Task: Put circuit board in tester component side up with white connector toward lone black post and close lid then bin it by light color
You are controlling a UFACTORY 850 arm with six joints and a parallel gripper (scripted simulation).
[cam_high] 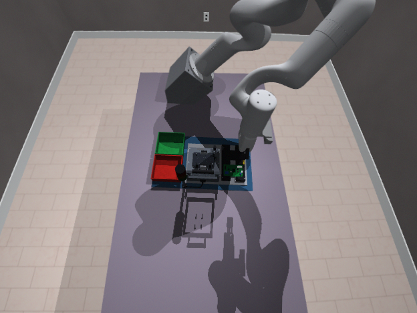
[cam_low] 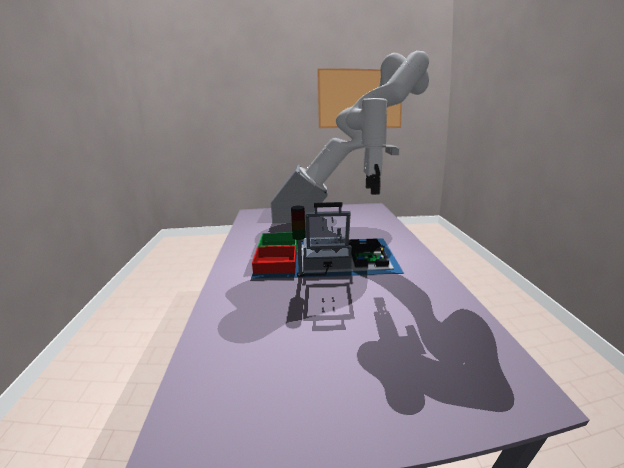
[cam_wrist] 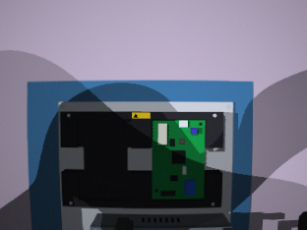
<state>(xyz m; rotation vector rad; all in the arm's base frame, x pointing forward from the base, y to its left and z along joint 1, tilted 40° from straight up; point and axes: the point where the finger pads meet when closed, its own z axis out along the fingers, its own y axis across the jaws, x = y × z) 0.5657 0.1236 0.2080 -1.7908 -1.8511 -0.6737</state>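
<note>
Right now the green circuit board is 270 mm below my hand. From my hand the other things lie so: clear lid (170 mm to the right, 110 mm below, 90 mm ahead); then red bin (370 mm to the right, 280 mm below, 20 mm ahead); then tester nest (220 mm below, 160 mm to the right, 30 mm behind).
</note>
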